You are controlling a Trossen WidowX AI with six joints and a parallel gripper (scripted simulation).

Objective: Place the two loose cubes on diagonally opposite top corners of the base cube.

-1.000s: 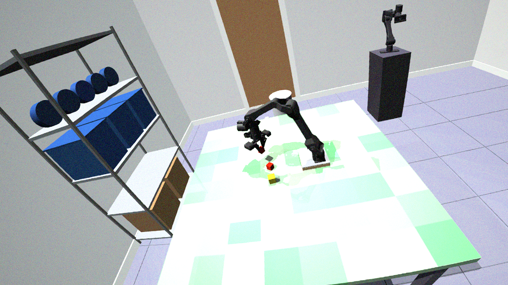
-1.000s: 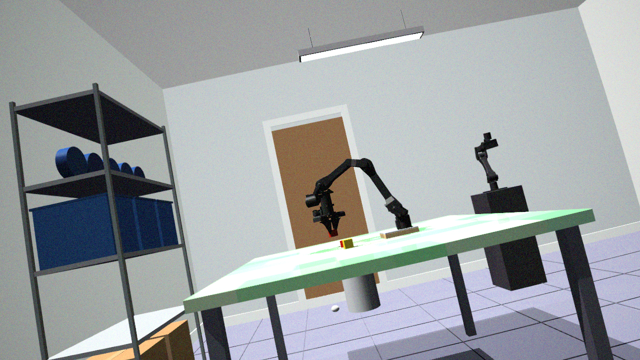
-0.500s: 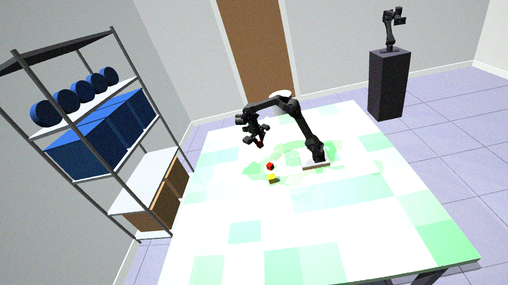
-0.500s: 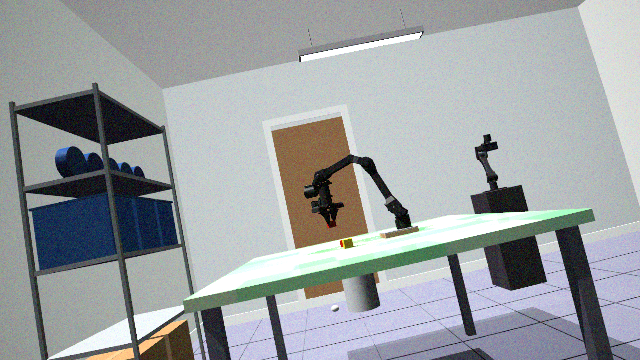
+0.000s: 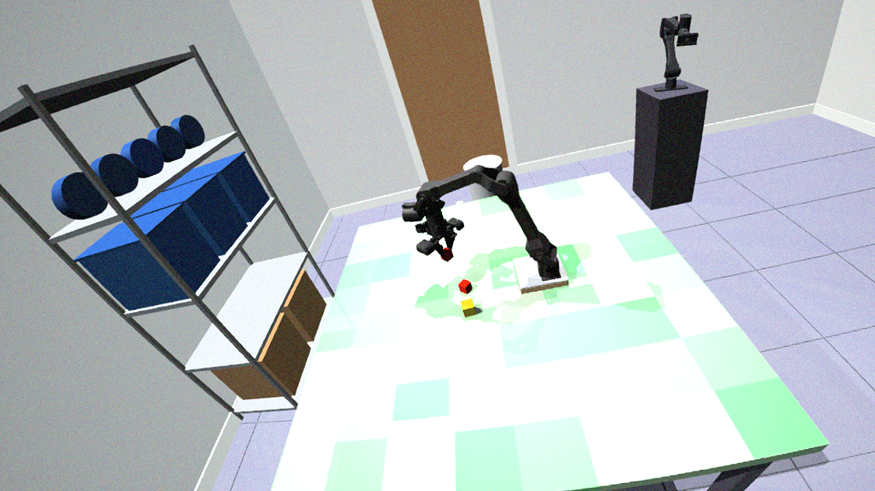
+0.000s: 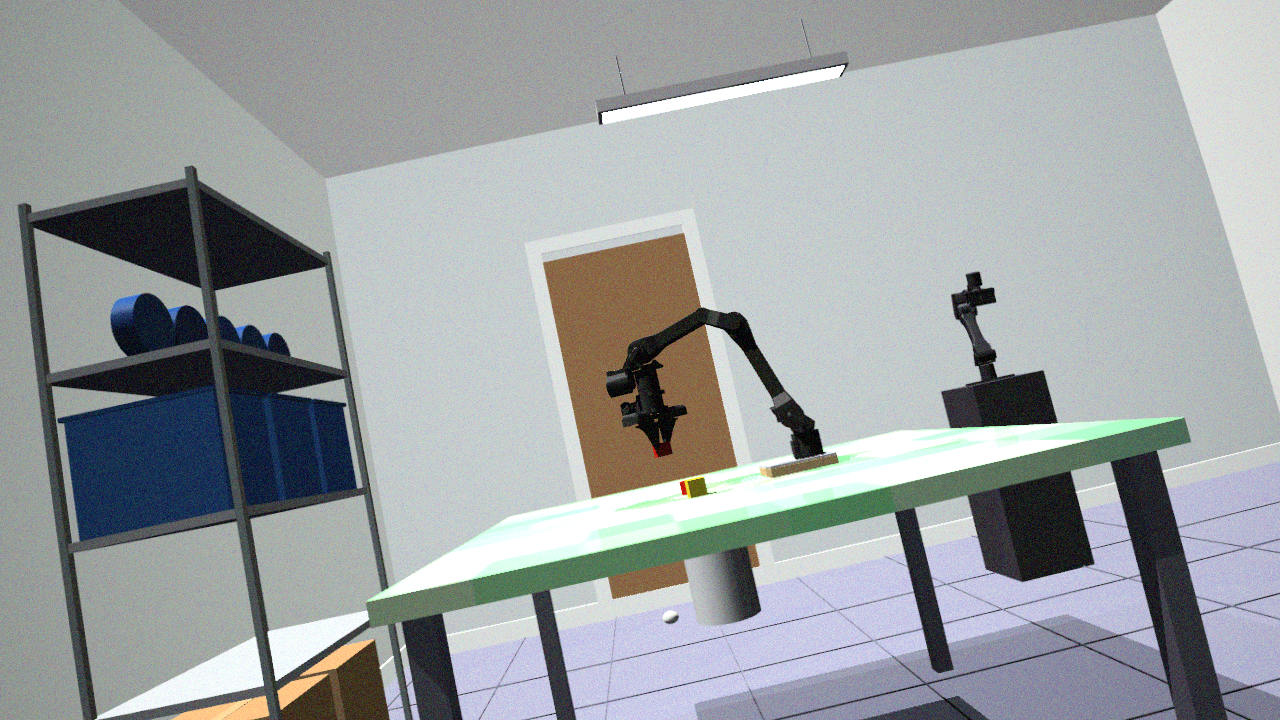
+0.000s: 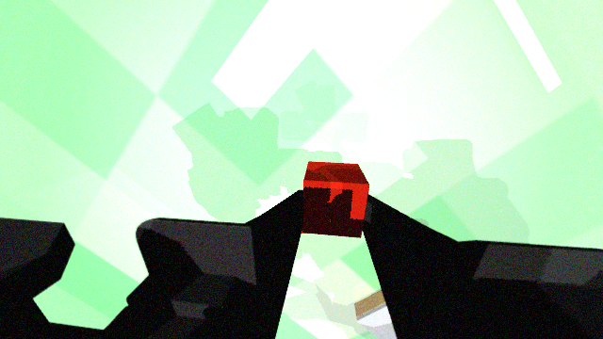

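The yellow base cube is 180 mm to the left of my gripper tip, 100 mm below it and 50 mm behind it.
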